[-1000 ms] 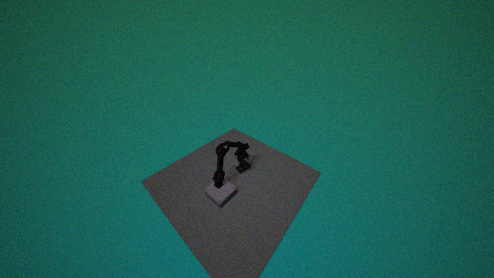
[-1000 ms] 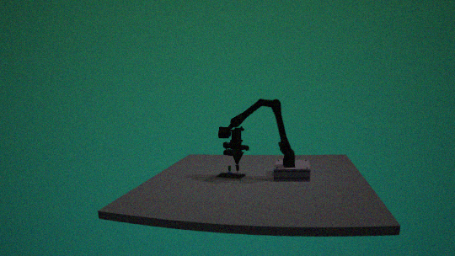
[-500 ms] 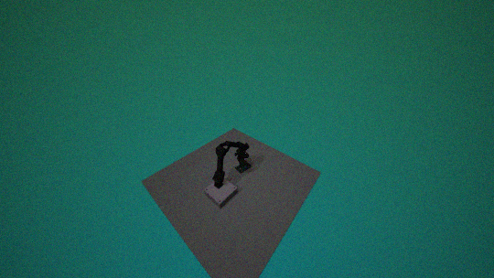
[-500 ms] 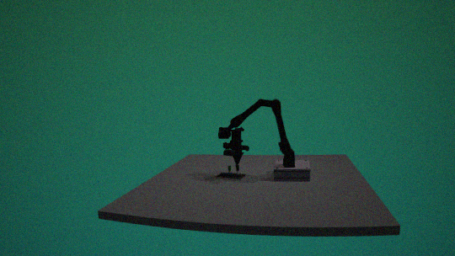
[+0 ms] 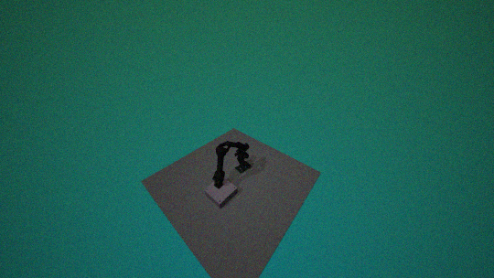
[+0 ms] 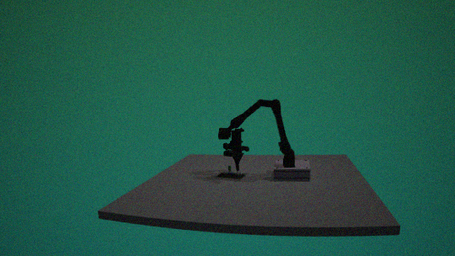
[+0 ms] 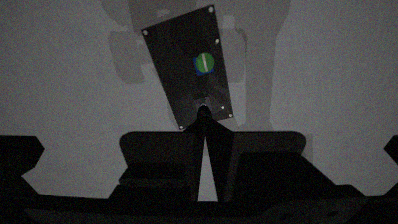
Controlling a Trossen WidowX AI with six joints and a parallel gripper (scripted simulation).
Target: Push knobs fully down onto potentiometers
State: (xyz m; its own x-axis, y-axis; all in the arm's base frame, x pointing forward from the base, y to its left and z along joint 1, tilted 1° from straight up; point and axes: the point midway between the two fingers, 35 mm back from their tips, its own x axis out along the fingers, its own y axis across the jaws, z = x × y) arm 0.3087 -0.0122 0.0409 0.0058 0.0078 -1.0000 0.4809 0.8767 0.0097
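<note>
Now: gripper tip 1 cm above the dark round knob. The rest, counted from my gripper tip: green knob: 5 cm ahead, 3 cm to the right, 2 cm below.
</note>
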